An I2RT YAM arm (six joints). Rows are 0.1 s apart.
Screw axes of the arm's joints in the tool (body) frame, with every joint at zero. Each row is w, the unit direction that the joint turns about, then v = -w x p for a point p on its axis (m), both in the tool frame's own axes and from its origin. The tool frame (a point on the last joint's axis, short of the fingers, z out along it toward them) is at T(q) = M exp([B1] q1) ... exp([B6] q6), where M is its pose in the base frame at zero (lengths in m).
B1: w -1 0 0 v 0 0.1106 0
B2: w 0 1 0 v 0.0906 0 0.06
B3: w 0 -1 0 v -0.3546 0 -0.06
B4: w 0 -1 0 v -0.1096 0 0
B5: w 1 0 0 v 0 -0.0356 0
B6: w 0 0 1 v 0 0 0
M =
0 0 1 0.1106
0 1 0 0
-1 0 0 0.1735
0 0 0 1
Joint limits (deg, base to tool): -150..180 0..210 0..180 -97..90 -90..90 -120..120
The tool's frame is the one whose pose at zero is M.
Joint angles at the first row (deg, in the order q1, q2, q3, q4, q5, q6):
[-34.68, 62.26, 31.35, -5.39, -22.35, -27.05]
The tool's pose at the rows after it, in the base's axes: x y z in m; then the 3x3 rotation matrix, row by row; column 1 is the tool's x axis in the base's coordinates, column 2 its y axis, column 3 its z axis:
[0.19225, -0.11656, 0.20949], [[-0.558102, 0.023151, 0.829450], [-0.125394, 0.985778, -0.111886], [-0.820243, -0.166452, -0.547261]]
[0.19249, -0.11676, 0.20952], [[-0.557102, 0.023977, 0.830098], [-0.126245, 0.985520, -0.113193], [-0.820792, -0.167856, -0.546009]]
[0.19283, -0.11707, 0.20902], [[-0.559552, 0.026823, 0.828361], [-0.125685, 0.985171, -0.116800], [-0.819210, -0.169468, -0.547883]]
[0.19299, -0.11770, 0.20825], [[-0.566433, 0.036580, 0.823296], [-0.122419, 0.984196, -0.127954], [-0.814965, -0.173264, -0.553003]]
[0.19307, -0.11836, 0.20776], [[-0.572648, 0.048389, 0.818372], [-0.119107, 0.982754, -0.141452], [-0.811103, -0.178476, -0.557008]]
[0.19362, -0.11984, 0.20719], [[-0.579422, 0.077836, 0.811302], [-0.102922, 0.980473, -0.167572], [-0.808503, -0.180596, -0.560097]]
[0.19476, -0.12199, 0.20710], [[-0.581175, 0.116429, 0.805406], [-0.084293, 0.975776, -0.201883], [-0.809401, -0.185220, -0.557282]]
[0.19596, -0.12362, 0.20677], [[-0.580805, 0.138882, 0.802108], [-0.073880, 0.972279, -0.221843], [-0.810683, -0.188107, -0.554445]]
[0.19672, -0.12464, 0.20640], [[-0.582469, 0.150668, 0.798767], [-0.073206, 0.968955, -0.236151], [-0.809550, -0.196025, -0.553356]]
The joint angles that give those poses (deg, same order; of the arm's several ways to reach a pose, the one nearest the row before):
[-34.68, 62.28, 31.35, -5.34, -22.33, -27.05]
[-34.68, 62.35, 31.35, -5.17, -22.28, -27.05]
[-34.65, 62.52, 31.35, -5.06, -22.02, -27.05]
[-34.65, 62.72, 31.35, -5.04, -21.28, -26.98]
[-34.66, 62.85, 31.35, -4.97, -20.43, -26.87]
[-34.65, 63.15, 31.35, -4.49, -18.87, -25.96]
[-34.65, 63.57, 31.35, -3.42, -16.97, -24.71]
[-34.66, 64.03, 31.38, -2.55, -15.88, -23.99]
[-34.63, 64.34, 31.38, -2.00, -15.05, -23.90]

